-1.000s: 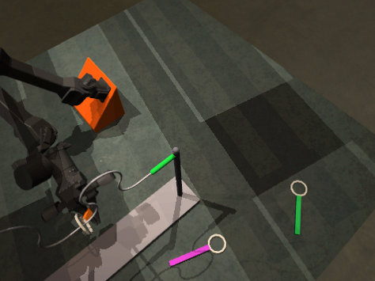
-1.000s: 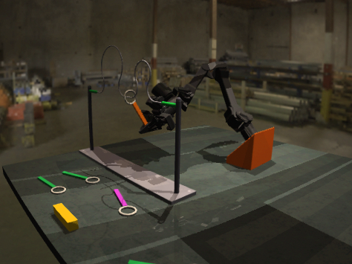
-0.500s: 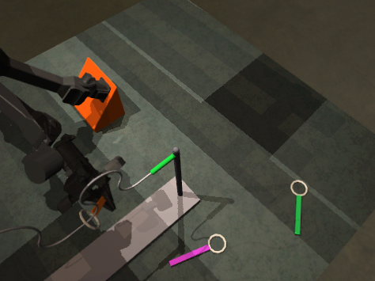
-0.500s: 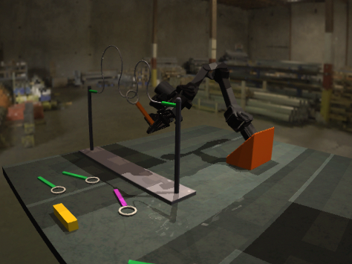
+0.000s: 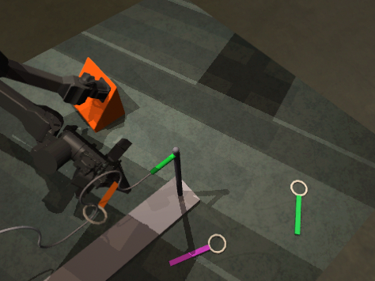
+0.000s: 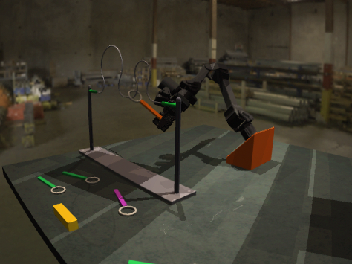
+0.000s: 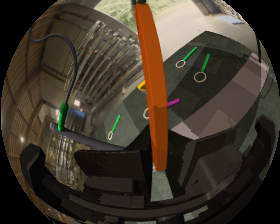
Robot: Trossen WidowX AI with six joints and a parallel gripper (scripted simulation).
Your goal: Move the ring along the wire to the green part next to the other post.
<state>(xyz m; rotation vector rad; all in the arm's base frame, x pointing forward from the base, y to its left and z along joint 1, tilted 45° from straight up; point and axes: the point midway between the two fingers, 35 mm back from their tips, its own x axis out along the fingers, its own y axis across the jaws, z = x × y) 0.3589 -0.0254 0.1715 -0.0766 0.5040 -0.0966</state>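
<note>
The orange-handled ring is 1 cm ahead of my gripper tip, 6 cm to the right of it and 7 cm above it. Also, from my gripper tip: green-handled ring: 28 cm ahead, 40 cm to the left, 19 cm below; then yellow block: 39 cm ahead, 7 cm to the left, 18 cm below; then magenta-handled ring: 20 cm ahead, 8 cm to the left, 19 cm below.
</note>
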